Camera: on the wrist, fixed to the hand. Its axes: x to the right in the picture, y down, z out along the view.
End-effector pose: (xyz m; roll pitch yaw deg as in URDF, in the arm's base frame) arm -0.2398 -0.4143 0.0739 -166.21 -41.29 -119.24
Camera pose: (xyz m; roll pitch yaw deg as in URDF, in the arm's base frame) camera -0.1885 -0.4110 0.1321 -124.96 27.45 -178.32
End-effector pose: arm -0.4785 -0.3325 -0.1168 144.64 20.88 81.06
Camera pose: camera -0.5498 -0.3019 -0.1155 163.82 -7.40 -3.71
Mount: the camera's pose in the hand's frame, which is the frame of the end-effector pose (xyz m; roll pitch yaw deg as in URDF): 0.0174 -0.0567 -0.0501 6.31 -26.56 87.53
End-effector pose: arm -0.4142 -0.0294 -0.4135 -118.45 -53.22 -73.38
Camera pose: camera -0.4444 0.0123 -0.3554 -86.15 34.55 -75.65
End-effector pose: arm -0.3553 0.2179 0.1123 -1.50 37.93 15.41
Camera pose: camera -0.3555 0.1577 0.0633 46.48 -18.08 87.60
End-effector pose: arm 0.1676 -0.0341 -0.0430 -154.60 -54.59 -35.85
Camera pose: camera 0.1472 0.0173 0.0115 -108.01 25.13 -78.68
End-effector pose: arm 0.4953 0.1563 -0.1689 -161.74 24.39 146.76
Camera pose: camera 0.4386 0.1479 -0.1166 154.21 41.12 36.90
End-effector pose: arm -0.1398 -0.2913 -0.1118 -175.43 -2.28 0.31
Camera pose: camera -0.1249 -0.2387 -0.0567 -170.80 31.00 -85.74
